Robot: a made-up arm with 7 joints. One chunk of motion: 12 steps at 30 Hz.
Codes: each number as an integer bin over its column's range. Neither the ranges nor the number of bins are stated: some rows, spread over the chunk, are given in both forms.
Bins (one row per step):
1: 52 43 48 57 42 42
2: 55 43 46 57 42 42
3: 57 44 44 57 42 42
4: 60 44 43 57 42 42
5: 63 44 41 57 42 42
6: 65 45 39 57 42 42
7: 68 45 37 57 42 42
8: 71 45 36 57 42 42
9: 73 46 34 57 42 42
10: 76 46 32 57 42 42
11: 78 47 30 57 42 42
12: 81 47 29 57 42 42
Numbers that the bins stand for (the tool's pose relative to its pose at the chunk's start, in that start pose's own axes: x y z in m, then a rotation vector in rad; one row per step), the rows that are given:
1: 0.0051 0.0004 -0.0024 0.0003 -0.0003 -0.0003
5: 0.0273 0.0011 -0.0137 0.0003 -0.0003 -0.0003
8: 0.0434 0.0018 -0.0218 0.0003 -0.0003 -0.0003
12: 0.0636 0.0032 -0.0331 0.0003 -0.0003 -0.0003
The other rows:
2: 0.0111 0.0004 -0.0057 0.0003 -0.0003 -0.0003
3: 0.0152 0.0011 -0.0089 0.0003 -0.0003 -0.0003
4: 0.0212 0.0011 -0.0105 0.0003 -0.0003 -0.0003
6: 0.0313 0.0018 -0.0170 0.0003 -0.0003 -0.0003
7: 0.0374 0.0018 -0.0202 0.0003 -0.0003 -0.0003
9: 0.0475 0.0025 -0.0251 0.0003 -0.0003 -0.0003
10: 0.0535 0.0025 -0.0283 0.0003 -0.0003 -0.0003
11: 0.0576 0.0032 -0.0315 0.0003 -0.0003 -0.0003

